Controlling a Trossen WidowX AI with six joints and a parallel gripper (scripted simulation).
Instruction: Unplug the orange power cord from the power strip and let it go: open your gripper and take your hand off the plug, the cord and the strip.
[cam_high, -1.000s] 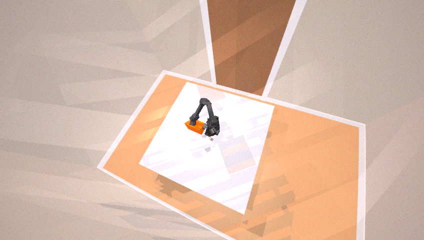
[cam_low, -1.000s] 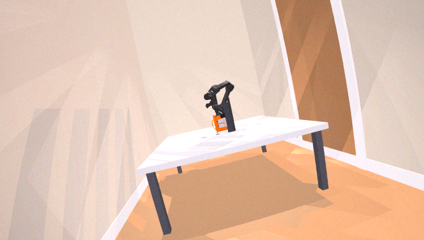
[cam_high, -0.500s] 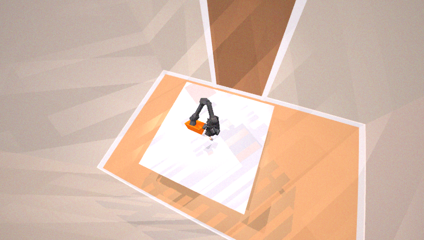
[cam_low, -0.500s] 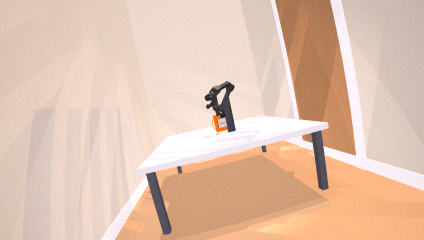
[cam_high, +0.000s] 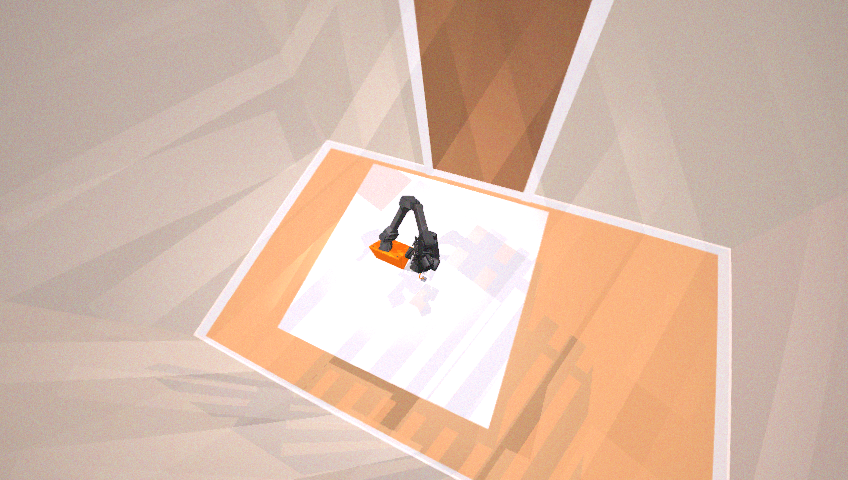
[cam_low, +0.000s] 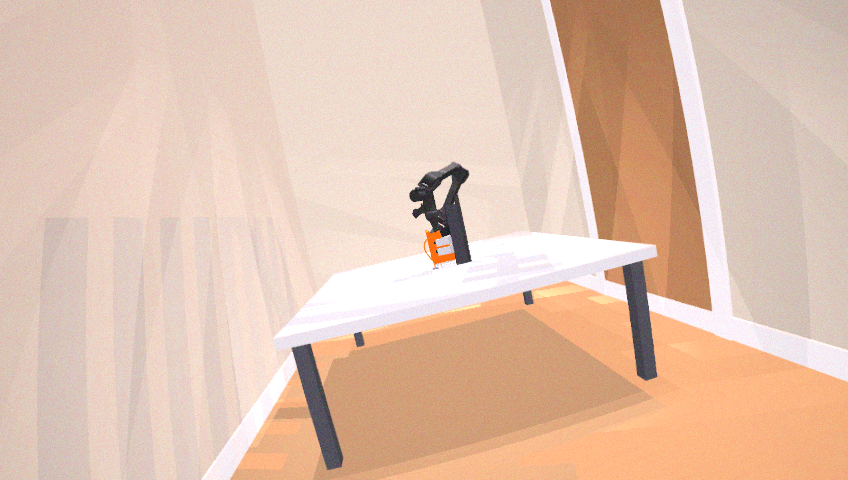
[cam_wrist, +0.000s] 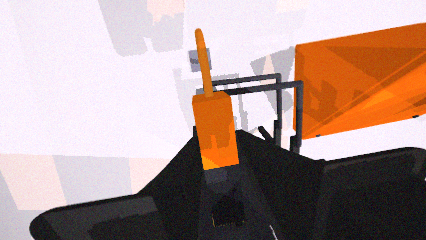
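My gripper tip is now 2 cm to the right of the orange plug.
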